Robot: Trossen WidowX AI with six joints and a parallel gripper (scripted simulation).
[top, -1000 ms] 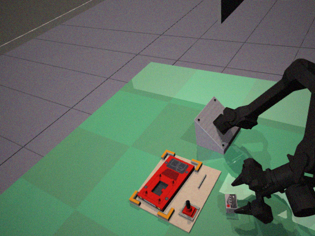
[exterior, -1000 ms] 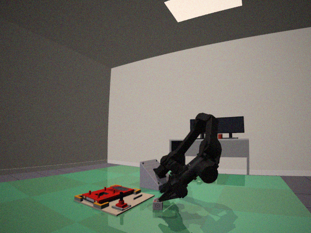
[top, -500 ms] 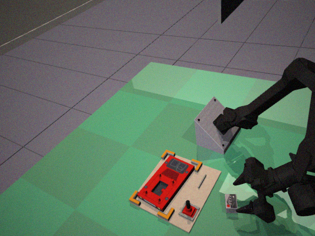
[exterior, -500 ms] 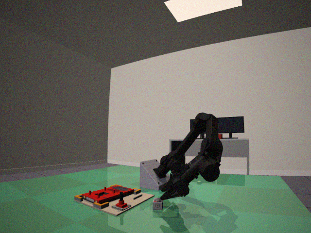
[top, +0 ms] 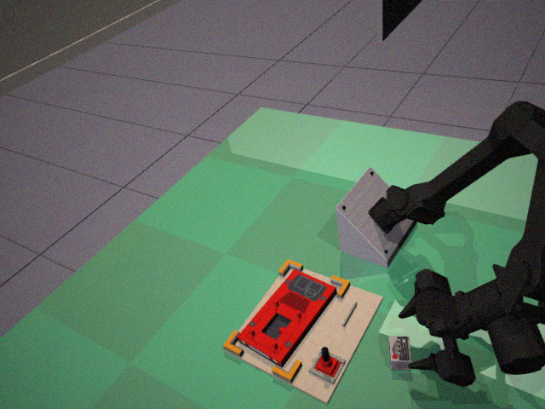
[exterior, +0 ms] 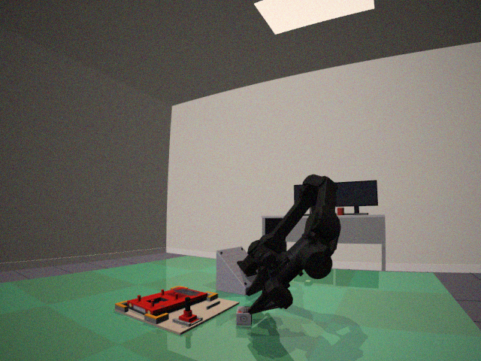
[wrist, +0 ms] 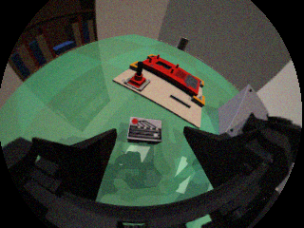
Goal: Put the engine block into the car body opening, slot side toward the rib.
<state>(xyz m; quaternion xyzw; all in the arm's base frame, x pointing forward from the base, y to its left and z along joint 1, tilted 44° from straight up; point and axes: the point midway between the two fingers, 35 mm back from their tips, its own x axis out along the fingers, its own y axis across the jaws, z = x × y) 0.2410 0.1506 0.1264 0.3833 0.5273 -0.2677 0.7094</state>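
My gripper tip is 30 mm above the grey engine block and 10 mm short of it.
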